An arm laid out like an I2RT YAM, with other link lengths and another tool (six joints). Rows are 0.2 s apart.
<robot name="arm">
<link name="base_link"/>
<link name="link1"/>
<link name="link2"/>
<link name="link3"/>
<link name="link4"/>
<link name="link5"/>
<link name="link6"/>
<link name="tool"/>
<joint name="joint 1" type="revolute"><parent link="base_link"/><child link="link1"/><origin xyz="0 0 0.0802" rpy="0 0 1.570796"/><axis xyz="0 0 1"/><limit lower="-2.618" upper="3.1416"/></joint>
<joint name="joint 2" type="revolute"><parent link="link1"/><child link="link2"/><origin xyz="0.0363 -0.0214 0.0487" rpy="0 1.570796 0"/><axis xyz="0 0 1"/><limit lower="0" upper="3.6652"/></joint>
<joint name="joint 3" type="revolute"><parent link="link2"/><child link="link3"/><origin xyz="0 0.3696 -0.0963" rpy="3.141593 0 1.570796"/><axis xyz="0 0 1"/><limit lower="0" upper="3.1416"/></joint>
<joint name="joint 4" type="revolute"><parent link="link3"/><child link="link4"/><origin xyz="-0.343 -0.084 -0.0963" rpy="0 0 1.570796"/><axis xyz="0 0 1"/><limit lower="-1.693" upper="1.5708"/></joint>
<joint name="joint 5" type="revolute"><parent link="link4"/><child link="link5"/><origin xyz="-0.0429 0.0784 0.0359" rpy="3.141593 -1.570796 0"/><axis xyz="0 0 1"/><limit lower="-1.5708" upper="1.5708"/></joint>
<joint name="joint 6" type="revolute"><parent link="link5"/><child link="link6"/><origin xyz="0 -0.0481 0.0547" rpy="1.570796 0 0"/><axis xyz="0 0 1"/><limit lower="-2.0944" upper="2.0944"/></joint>
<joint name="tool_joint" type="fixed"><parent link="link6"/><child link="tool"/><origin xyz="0.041 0.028 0.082" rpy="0 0.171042 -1.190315"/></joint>
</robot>
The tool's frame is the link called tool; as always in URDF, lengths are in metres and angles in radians.
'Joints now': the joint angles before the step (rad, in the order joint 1, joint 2, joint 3, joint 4, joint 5, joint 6). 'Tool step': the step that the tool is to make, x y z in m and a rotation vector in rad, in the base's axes. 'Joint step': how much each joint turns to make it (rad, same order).
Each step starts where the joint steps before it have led.
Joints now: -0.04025 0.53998 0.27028 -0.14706 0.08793 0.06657
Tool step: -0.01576 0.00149 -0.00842 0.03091 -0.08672 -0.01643
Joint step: -0.00002 -0.14726 -0.07021 0.00496 0.00265 0.03814
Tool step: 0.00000 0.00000 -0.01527 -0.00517 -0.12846 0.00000
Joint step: 0.00000 -0.10187 -0.11215 0.13884 -0.00001 0.00000
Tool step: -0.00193 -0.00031 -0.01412 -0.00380 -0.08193 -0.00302
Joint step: -0.00002 -0.08883 -0.08390 0.07708 0.00304 0.00000
